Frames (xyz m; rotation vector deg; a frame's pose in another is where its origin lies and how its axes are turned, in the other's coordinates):
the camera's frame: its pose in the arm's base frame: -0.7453 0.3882 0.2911 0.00 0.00 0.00
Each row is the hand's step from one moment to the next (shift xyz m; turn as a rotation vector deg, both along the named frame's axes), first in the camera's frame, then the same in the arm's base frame.
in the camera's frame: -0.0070 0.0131 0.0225 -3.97 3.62 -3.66
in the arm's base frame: -0.0070 0.0131 0.0225 -3.97 3.62 -3.66
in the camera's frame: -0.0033 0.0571 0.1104 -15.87 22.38 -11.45
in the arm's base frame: -0.0033 0.0571 0.1104 -15.87 22.38 -11.45
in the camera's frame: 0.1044 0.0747 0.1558 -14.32 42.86 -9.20
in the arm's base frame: 0.1044 0.0747 0.1558 -14.32 42.86 -9.20
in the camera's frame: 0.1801 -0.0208 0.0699 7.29 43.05 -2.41
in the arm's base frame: 0.1801 -0.0208 0.0699 7.29 43.05 -2.41
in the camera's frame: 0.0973 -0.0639 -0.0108 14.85 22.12 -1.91
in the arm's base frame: 0.0973 -0.0639 -0.0108 14.85 22.12 -1.91
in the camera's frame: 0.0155 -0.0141 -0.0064 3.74 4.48 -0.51
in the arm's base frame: 0.0155 -0.0141 -0.0064 3.74 4.48 -0.51
